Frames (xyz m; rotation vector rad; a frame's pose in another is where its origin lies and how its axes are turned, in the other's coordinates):
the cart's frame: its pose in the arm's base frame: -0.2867 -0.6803 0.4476 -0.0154 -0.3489 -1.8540
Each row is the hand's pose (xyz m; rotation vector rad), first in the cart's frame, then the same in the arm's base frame.
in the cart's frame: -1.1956 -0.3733 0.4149 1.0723 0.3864 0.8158
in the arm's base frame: -0.3335 0.6354 0.5351 0.8000 -0.8653 -0.6814
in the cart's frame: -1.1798 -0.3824 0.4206 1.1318 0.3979 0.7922
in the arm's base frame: -0.3479 0.6245 0.5414 0.8488 -0.9045 -0.6729
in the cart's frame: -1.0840 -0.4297 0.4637 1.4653 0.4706 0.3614
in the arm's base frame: -0.4290 0.5584 0.5895 1.2305 -1.1790 -0.8586
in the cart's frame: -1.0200 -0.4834 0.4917 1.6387 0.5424 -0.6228
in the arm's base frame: -0.5038 0.5199 0.6158 1.8046 -1.4650 -1.5159
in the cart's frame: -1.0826 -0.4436 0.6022 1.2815 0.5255 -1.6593
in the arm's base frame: -0.4653 0.5948 0.7188 -1.5874 1.0062 1.9158
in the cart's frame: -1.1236 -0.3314 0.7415 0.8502 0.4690 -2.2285
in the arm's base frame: -0.3706 0.6375 0.8701 -1.1441 0.5252 1.8135
